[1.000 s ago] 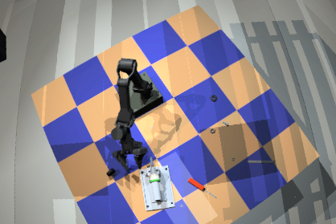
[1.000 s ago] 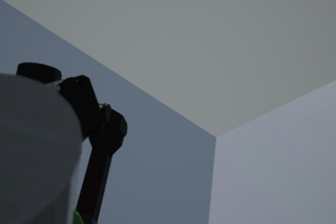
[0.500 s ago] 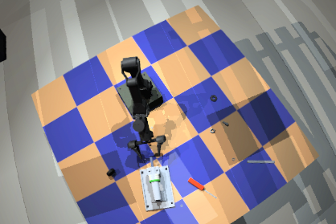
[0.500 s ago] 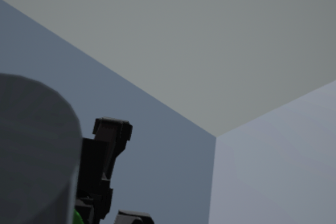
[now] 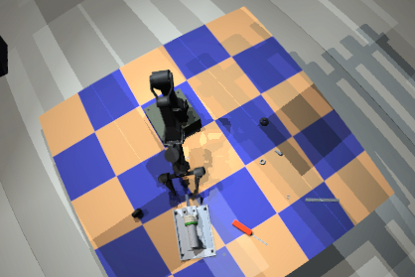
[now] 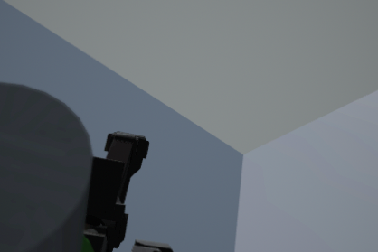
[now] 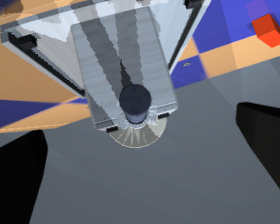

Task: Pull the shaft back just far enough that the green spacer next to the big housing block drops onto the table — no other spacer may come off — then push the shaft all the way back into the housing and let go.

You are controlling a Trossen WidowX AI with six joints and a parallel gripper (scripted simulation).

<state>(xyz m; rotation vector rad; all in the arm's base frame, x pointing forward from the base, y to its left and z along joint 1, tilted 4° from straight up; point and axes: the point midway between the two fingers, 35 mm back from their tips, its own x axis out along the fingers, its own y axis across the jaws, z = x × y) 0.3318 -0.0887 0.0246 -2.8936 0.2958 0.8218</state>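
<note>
My gripper tip is now 7 cm short of the blue-grey shaft, 1 cm to the left of it and 1 cm above it. Round my gripper tip: pale disc 9 cm ahead, 2 cm to the right, 1 cm below; green spacer 12 cm ahead, 2 cm to the right, 1 cm below; black piece 23 cm to the right, 7 cm below, 1 cm behind.
</note>
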